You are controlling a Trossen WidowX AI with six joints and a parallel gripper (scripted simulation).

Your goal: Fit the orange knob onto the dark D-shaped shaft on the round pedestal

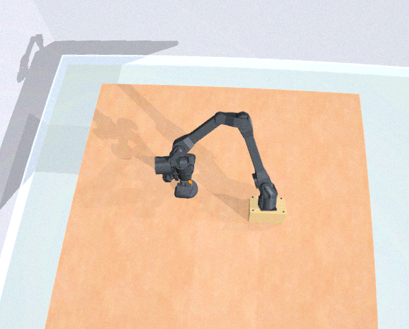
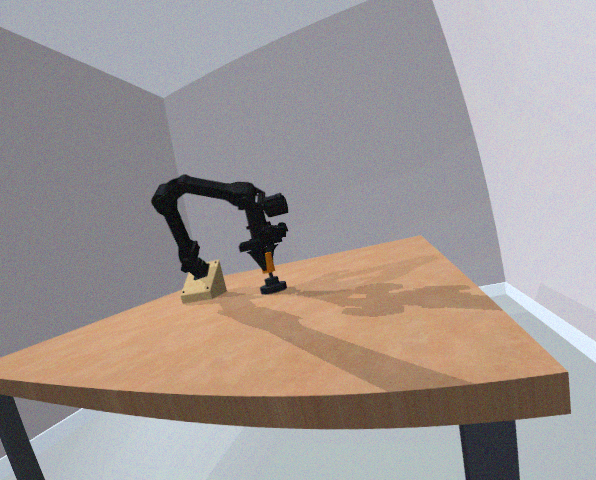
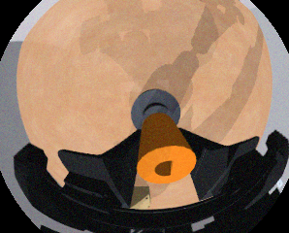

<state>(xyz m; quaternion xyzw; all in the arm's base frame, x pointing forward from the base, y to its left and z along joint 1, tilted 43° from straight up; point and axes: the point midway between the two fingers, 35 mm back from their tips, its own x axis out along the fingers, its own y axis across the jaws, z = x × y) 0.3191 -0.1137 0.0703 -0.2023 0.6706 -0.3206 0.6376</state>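
My gripper tip is 2 cm below the orange knob. From my gripper tip the other things lie so: dark round pedestal: 4 cm below.
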